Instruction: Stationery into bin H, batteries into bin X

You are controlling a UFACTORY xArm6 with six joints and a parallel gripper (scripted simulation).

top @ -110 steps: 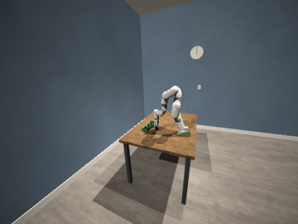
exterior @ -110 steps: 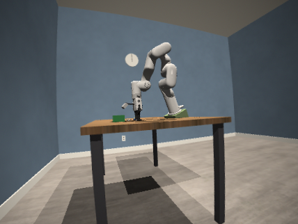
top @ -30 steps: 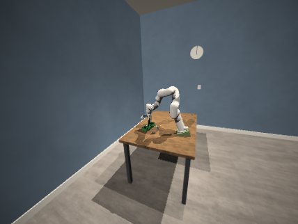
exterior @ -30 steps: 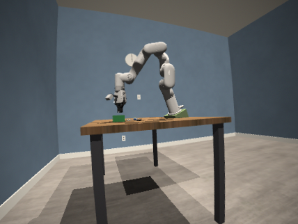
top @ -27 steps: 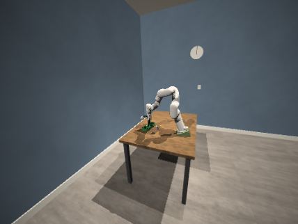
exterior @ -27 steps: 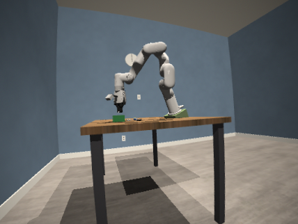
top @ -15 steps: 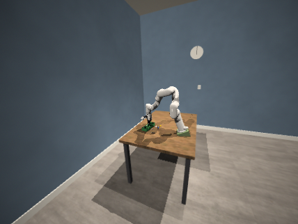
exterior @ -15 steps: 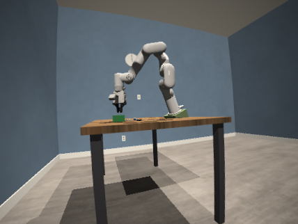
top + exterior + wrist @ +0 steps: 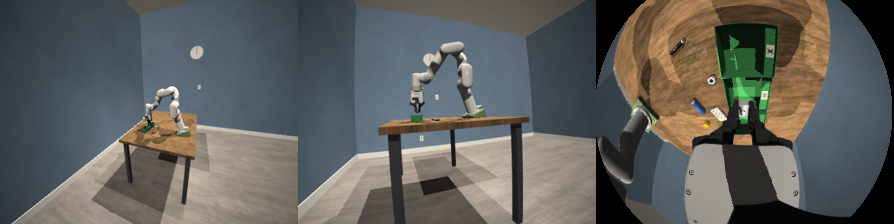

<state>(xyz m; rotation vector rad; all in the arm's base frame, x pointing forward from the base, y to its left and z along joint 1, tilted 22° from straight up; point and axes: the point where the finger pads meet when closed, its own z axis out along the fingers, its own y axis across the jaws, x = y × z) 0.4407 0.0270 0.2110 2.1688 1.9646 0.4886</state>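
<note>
The bin is 70 mm below my hand and 10 mm ahead of it. Round my hand: blue battery 130 mm behind, 80 mm below, 50 mm to the right; then pale patterned piece 80 mm to the right, 80 mm below, 70 mm behind; then white ring 80 mm below, 70 mm behind, 20 mm to the left.
</note>
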